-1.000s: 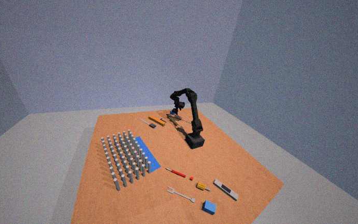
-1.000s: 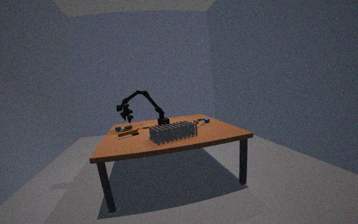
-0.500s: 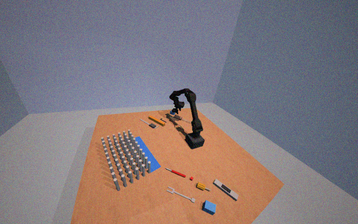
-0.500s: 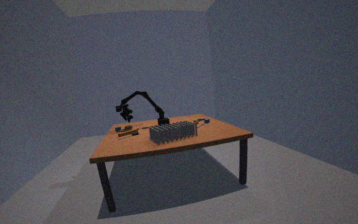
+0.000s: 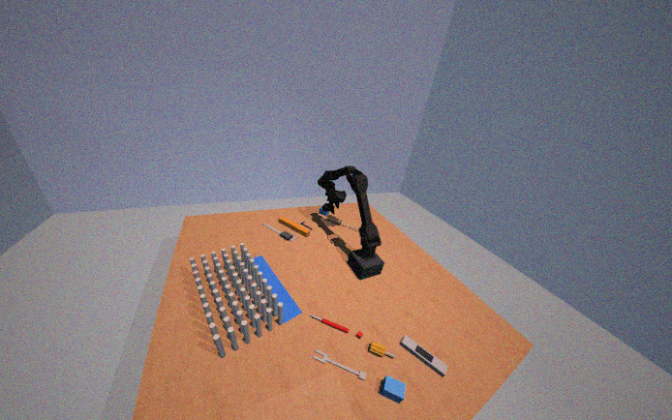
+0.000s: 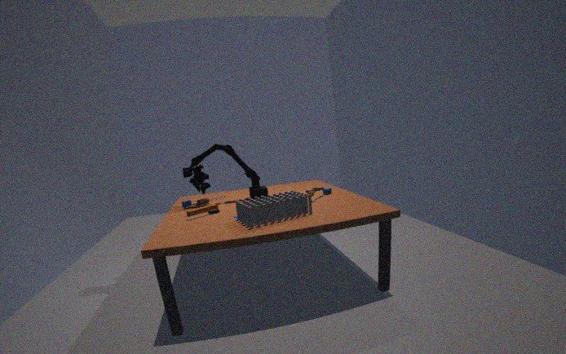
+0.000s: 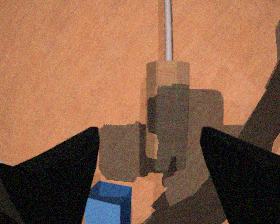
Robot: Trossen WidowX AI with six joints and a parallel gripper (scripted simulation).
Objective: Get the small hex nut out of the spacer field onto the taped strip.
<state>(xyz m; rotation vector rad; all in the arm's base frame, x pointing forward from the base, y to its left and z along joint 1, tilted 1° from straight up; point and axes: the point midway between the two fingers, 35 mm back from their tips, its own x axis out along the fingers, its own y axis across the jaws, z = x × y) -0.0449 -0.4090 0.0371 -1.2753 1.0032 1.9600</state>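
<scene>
The wooden-handled tool lies 90 mm to the left of my gripper tip, 70 mm below it and 60 mm behind it. Round my gripper tip: blue taped strip (510 mm ahead, 350 mm to the left, 80 mm below); then orange bar (280 mm ahead, 70 mm below, 10 mm to the right); then black L-key (200 mm ahead, 80 mm below, 30 mm to the right).
</scene>
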